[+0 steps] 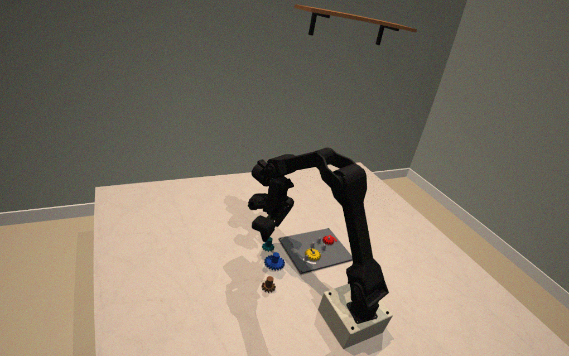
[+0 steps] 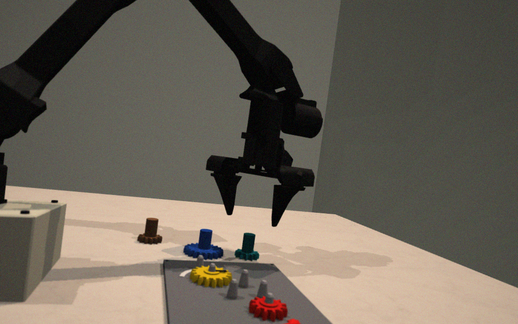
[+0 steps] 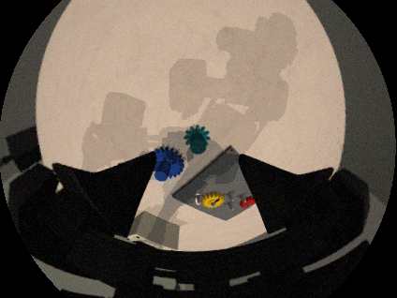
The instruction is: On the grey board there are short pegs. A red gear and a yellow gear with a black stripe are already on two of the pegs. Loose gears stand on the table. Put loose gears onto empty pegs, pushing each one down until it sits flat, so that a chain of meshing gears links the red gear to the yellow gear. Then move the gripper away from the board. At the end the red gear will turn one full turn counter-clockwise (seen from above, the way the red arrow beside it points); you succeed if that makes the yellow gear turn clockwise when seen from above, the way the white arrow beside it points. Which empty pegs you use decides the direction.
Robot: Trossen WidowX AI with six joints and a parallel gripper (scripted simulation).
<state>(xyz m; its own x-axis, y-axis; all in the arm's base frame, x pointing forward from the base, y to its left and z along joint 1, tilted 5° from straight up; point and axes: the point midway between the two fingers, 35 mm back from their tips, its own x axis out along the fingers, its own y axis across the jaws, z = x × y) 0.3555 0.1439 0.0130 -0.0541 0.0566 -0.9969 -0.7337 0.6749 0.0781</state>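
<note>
My gripper tip is 50 mm above the teal gear. The rest, counted from my gripper tip: yellow gear 70 mm behind, 140 mm to the right, 50 mm below; white arrow 90 mm behind, 110 mm to the right, 50 mm below; blue gear 70 mm behind, 50 mm below.
</note>
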